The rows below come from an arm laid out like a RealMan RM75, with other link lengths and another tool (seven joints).
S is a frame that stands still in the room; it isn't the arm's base.
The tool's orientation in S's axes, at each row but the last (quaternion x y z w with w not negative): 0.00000 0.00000 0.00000 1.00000; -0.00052 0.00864 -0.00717 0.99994; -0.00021 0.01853 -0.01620 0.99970; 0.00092 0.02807 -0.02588 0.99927; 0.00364 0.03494 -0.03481 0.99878; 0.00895 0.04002 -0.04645 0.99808
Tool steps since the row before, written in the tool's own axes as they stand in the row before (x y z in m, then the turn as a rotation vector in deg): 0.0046 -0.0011 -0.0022 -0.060 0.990 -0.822; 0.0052 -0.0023 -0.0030 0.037 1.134 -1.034; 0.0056 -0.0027 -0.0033 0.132 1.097 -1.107; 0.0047 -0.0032 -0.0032 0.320 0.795 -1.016; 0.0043 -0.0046 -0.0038 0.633 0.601 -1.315; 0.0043 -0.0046 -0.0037 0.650 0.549 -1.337
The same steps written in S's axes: 0.0046 -0.0011 -0.0022 -0.060 0.990 -0.822; 0.0051 -0.0024 -0.0031 0.035 1.132 -1.036; 0.0054 -0.0029 -0.0035 0.126 1.092 -1.112; 0.0043 -0.0034 -0.0035 0.303 0.781 -1.032; 0.0037 -0.0048 -0.0041 0.580 0.568 -1.353; 0.0035 -0.0049 -0.0041 0.591 0.516 -1.377
